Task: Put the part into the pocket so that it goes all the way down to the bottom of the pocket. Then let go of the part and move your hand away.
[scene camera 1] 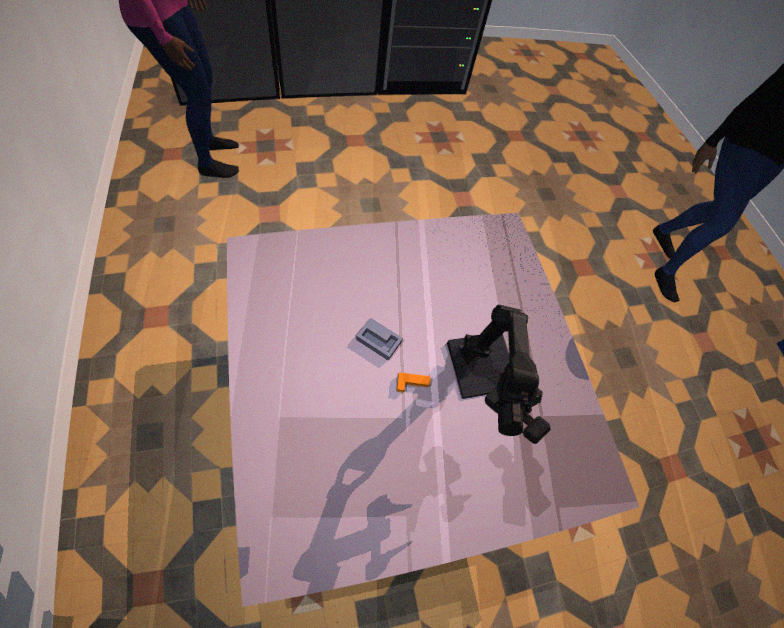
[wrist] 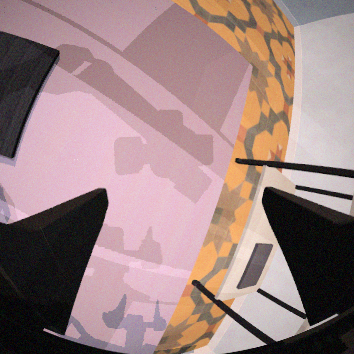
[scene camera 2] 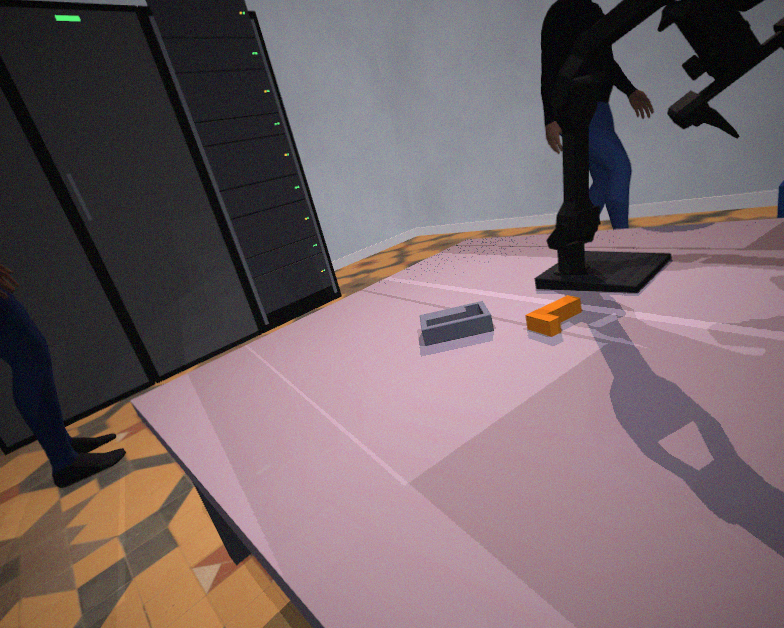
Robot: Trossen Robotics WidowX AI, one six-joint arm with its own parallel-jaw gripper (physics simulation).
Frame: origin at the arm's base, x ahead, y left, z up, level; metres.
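Seen in the pictures: gripper, fingertip midpoint: [wrist: 186, 195] [scene camera 2: 771, 113]; arm's base at its link origin: [scene camera 1: 469, 351] [scene camera 2: 571, 270].
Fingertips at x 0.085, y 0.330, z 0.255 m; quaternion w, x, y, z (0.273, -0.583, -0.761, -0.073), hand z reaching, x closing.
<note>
Pixels of each thing's top centre, then the offset from my fingertips to it. Level surfaces: height alone.
- orange L-shaped part at its top centre: [scene camera 2: 559, 307] [scene camera 1: 414, 382] dx +0.157, dy -0.291, dz -0.249 m
- grey block with the pocket, top centre: [scene camera 2: 453, 314] [scene camera 1: 379, 336] dx +0.207, dy -0.488, dz -0.242 m
- pink table at its surface level: dz -0.278 m
The orange L-shaped part [scene camera 1: 415, 380] [scene camera 2: 556, 311] lies flat on the table, apart from the block and between it and the arm's base. The grey block with the pocket [scene camera 1: 373, 348] [scene camera 2: 458, 329] stands on the table; its L-shaped recess faces up and looks empty. My gripper [wrist: 186, 195] is open, with nothing between its two black fingers. It is raised high above the table, on the far side of the arm's base from the block, well away from the part. In scene camera 2 it is partly cut off at the upper right. Part and block do not show in the wrist view.
The arm's black base plate [scene camera 1: 467, 385] [scene camera 2: 602, 281] [wrist: 25, 90] sits on the pink table [scene camera 1: 261, 392] [scene camera 2: 314, 418] [wrist: 65, 135], near the part. Shadows of the arm cross the table. Two people and dark server cabinets [scene camera 1: 327, 52] [scene camera 2: 98, 163] stand beyond the table's edges.
</note>
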